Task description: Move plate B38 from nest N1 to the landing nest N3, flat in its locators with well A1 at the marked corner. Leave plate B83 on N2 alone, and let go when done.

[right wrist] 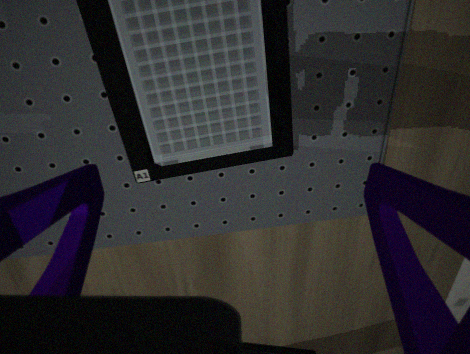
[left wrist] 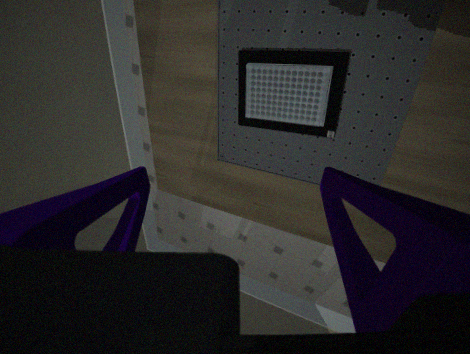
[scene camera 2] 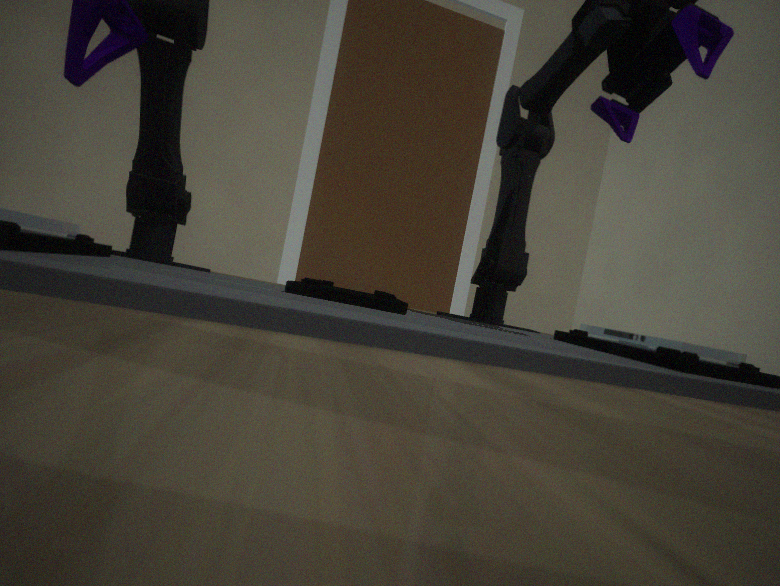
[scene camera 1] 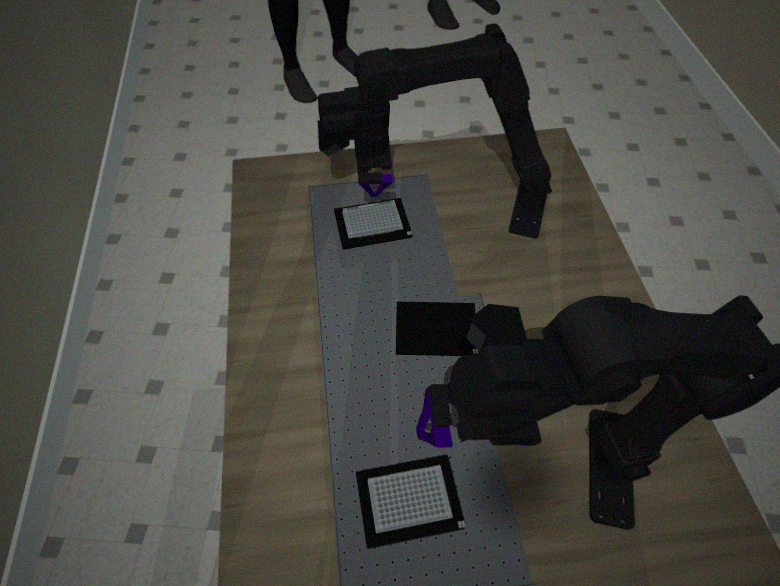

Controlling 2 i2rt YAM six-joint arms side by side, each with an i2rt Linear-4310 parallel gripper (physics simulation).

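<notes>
A pale well plate (scene camera 1: 409, 497) (left wrist: 287, 94) (scene camera 2: 668, 345) lies flat in the near black nest (scene camera 1: 364, 504) (left wrist: 341, 85). Another pale plate (scene camera 1: 372, 218) (right wrist: 200, 85) (scene camera 2: 37, 221) lies flat in the far black nest (scene camera 1: 375, 241) (right wrist: 282, 100). No plate numbers or nest names are readable, so which plate is B38 cannot be told. A black nest (scene camera 1: 435, 327) (scene camera 2: 346, 296) between them holds no plate. My left gripper (scene camera 1: 435, 431) (left wrist: 235, 176) (scene camera 2: 665, 108) is open and empty, above the board between the middle and near nests. My right gripper (scene camera 1: 376, 187) (right wrist: 234, 178) is open and empty, above the board's far end beside the far nest.
The nests sit on a grey perforated board (scene camera 1: 359, 378) (left wrist: 380, 100) on a wooden table (scene camera 1: 271, 378). A white A1 tag (right wrist: 142, 175) marks a corner of the far nest; similar tags show on the others. The left arm (scene camera 1: 599, 352) overhangs the middle nest's right edge.
</notes>
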